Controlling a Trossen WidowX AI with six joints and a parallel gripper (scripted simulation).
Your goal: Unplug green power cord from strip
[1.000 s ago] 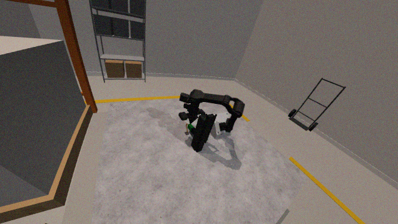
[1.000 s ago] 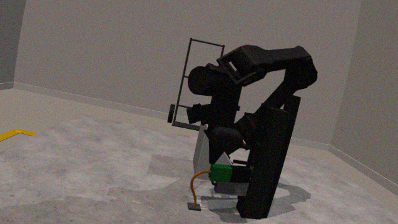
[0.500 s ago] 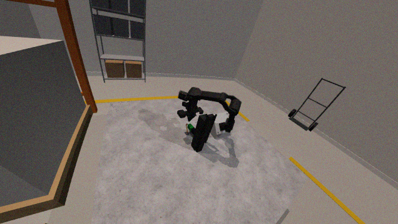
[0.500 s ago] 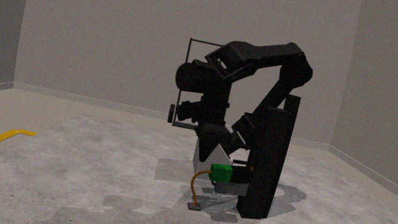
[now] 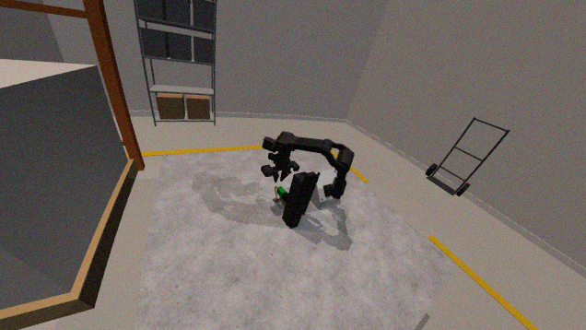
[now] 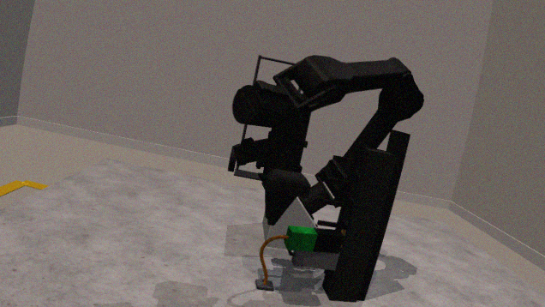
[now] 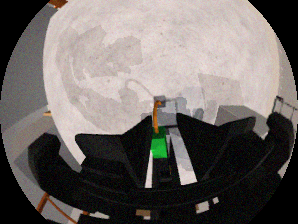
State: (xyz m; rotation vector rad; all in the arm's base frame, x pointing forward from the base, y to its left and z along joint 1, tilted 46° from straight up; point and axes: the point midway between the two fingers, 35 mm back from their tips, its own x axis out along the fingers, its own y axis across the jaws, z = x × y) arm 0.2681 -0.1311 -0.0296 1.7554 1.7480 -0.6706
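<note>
My gripper tip is now 8 cm to the right of the green plug and 1 cm above it.
</note>
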